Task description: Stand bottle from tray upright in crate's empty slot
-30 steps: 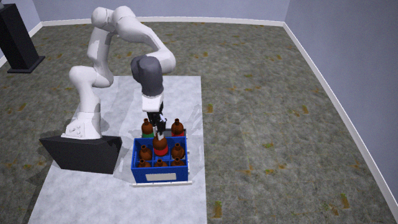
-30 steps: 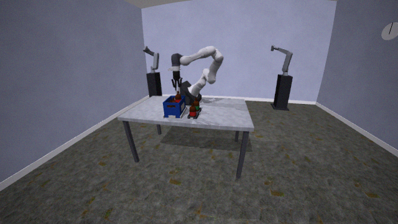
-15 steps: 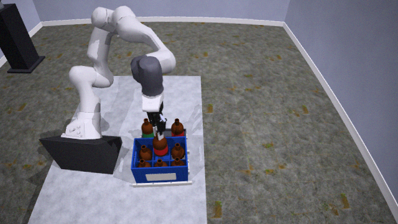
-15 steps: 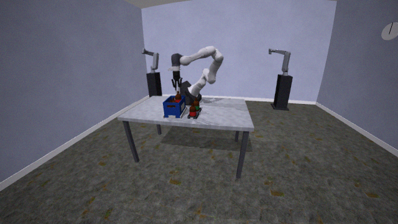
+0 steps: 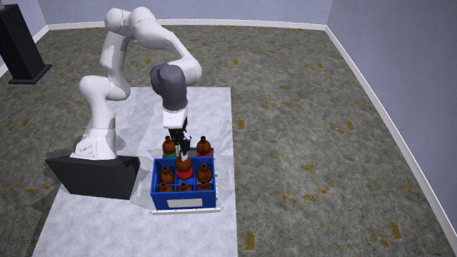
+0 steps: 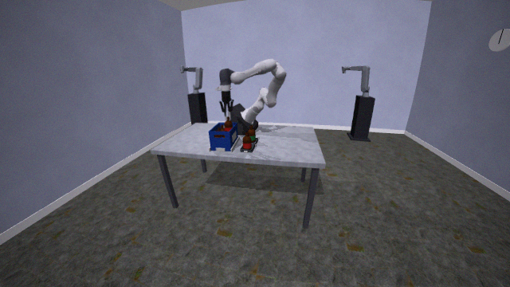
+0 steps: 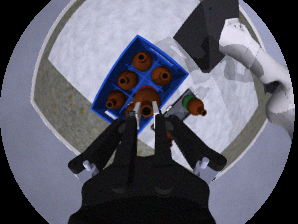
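My gripper is now 9 cm above the bottle. Also, from my hand: dark tray 26 cm below, 18 cm to the left, 2 cm behind; then crate 19 cm below, 4 cm to the right.
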